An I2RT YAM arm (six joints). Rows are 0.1 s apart.
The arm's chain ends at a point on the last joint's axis. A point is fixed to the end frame.
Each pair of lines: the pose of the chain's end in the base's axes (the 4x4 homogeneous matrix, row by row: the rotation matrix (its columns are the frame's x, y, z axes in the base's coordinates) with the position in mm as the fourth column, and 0 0 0 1 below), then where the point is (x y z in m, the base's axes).
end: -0.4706, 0.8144, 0.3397, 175.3; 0.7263, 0.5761, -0.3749, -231.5; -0.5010, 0.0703, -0.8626, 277.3; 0, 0, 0, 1
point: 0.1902 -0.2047 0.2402
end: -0.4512, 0.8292, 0.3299, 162.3; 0.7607, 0.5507, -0.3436, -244.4; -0.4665, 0.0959, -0.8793, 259.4; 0, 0, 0, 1
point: 0.1780 -0.2163 0.2236
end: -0.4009, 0.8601, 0.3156, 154.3; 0.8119, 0.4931, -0.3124, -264.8; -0.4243, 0.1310, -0.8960, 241.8; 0, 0, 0, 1
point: 0.1719 -0.2357 0.2077
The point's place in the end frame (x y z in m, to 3 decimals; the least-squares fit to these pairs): 0.031 0.025 0.027
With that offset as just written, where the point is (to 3 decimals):
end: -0.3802, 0.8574, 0.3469, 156.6; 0.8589, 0.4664, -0.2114, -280.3; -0.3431, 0.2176, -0.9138, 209.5; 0, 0, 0, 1
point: 0.176 -0.248 0.180
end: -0.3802, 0.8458, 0.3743, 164.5; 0.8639, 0.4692, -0.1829, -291.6; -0.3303, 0.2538, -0.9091, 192.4; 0, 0, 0, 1
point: 0.184 -0.258 0.164
